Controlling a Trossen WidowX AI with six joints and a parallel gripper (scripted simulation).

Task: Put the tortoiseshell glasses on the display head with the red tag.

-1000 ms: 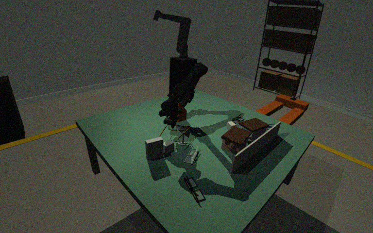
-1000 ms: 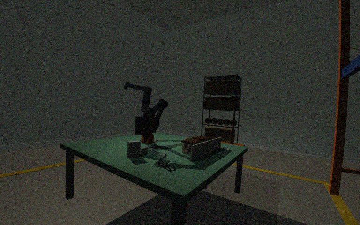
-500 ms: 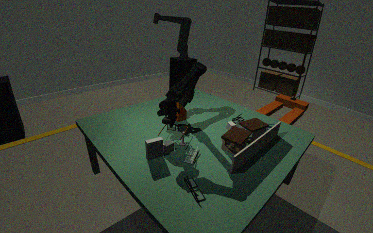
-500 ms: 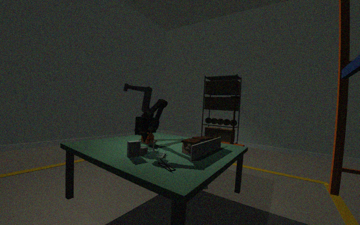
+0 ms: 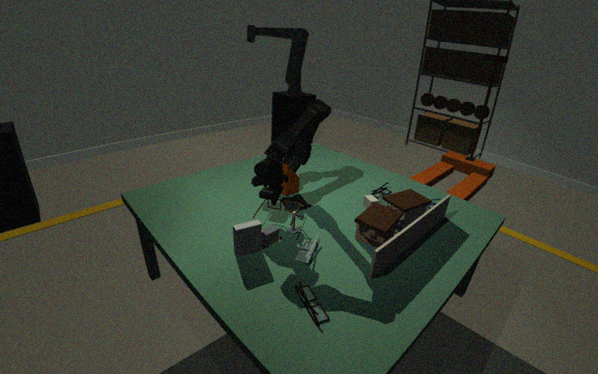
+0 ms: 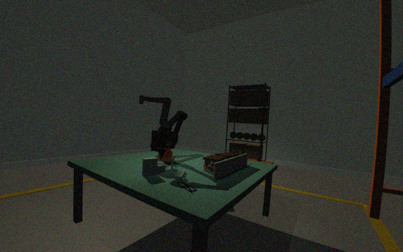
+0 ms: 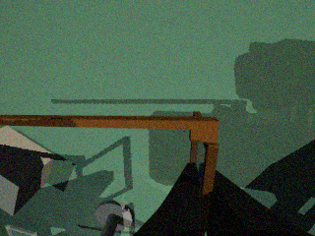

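The small stand lies 12 cm ahead of my gripper tip and 4 cm below it. The rest, counted from my gripper tip: white panel: 47 cm ahead, 31 cm to the left; then brown stepped display head: 33 cm ahead, 20 cm to the left.
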